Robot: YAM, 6 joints.
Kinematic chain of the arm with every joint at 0, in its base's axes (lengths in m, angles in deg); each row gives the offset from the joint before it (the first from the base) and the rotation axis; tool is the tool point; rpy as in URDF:
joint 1: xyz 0 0 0.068 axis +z
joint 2: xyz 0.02 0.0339 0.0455 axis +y
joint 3: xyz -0.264 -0.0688 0 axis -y
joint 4: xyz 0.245 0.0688 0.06 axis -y
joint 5: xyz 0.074 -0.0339 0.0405 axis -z
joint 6: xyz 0.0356 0 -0.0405 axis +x
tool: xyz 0 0 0 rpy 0 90 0
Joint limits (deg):
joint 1: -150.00..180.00
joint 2: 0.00..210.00
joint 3: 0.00..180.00
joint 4: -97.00..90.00
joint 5: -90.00..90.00
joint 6: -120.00..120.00
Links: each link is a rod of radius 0.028 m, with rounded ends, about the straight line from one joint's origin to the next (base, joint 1, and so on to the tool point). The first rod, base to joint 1, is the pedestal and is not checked.
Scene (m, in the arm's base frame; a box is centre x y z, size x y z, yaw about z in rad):
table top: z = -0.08
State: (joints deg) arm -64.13 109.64 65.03 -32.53 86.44 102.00
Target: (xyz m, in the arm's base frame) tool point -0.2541 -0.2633 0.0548
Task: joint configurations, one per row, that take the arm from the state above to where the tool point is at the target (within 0.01 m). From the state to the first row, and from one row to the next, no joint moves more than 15 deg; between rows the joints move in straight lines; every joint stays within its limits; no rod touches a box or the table.
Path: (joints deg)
1: -76.99 113.69 65.89 -31.58 86.06 102.00
2: -89.85 117.74 66.75 -30.64 85.68 102.00
3: -102.71 121.79 67.61 -29.69 85.29 102.00
4: -115.56 125.84 68.47 -28.75 84.91 102.00
5: -128.42 129.90 69.33 -27.80 84.53 102.00

